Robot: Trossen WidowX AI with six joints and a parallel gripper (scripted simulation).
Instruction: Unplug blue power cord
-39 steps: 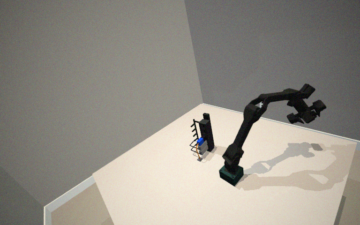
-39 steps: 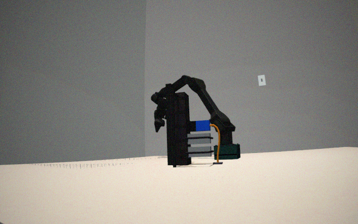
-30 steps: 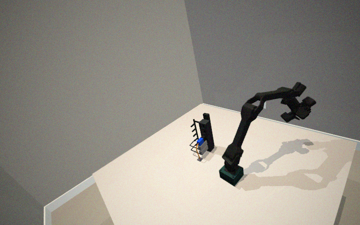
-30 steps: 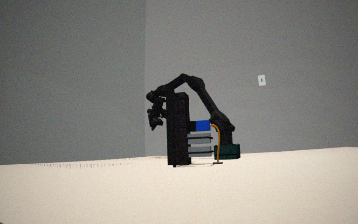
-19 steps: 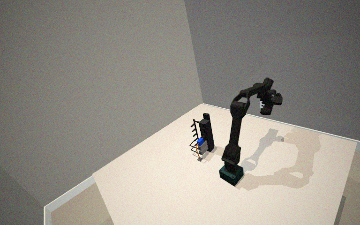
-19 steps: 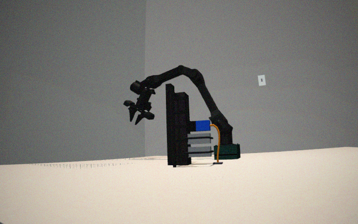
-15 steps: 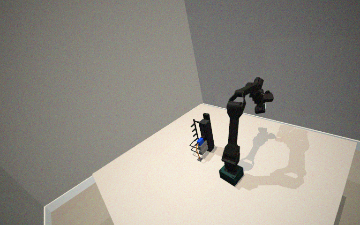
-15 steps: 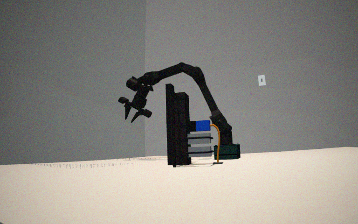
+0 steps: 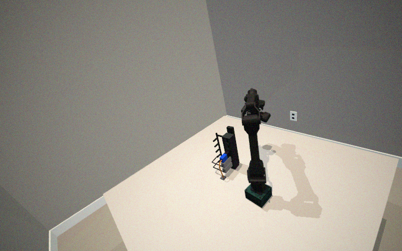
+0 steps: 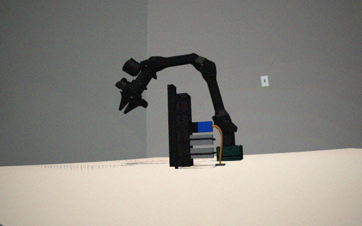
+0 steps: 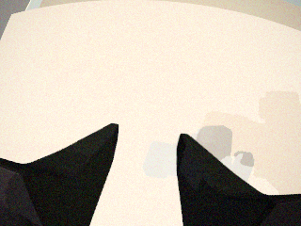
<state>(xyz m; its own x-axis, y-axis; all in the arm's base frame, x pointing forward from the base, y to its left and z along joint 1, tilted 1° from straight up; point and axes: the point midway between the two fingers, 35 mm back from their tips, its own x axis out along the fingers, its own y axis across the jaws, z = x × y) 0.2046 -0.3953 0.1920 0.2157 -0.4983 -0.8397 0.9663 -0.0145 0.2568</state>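
Now: the blue plug 40 mm ahead of my gripper tip, 350 mm to the left of it and 80 mm below it.
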